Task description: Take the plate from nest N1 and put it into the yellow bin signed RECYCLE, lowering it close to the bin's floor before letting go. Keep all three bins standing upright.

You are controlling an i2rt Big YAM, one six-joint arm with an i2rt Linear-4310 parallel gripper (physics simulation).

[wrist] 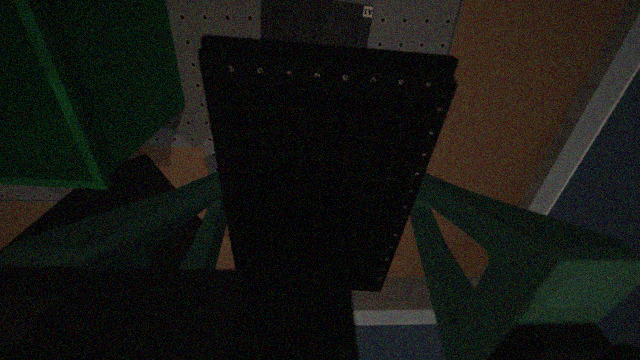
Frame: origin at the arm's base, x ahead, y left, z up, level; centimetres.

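Where they show: gripper, fingertip midpoint: (319,181).
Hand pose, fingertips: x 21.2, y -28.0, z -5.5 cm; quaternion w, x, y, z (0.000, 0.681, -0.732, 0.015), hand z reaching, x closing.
After its pixels a point has its place.
The plate (325,125) {x 24.6, y -28.4, z -4.0 cm} is a black, near-rectangular microplate with small pale letters along its far edge and marks down its right edge. It fills the middle of the wrist view. My gripper (319,181) {x 21.2, y -27.9, z -5.5 cm} is shut on the plate, with one green finger at its left side and one at its right side. The plate is held above the work surface. A dark grey nest (315,22) {x 25.7, y -28.4, z -29.6 cm} with a small white label partly shows behind the plate's far edge; I cannot read which nest it is. The yellow bin signed RECYCLE does not show in this view.
A green, bin-like container (135,100) {x 21.4, y -11.2, z -20.5 cm} stands at the upper left. A grey perforated board (410,30) {x 24.0, y -39.3, z -30.8 cm} lies at the top. The orange-brown table (510,100) {x 14.1, y -54.6, z -32.1 cm} has a pale edge strip (590,120) at the right, with dark blue beyond. A black shape (140,185) {x 7.8, y -2.3, z -26.9 cm} lies at the left, partly behind a finger.
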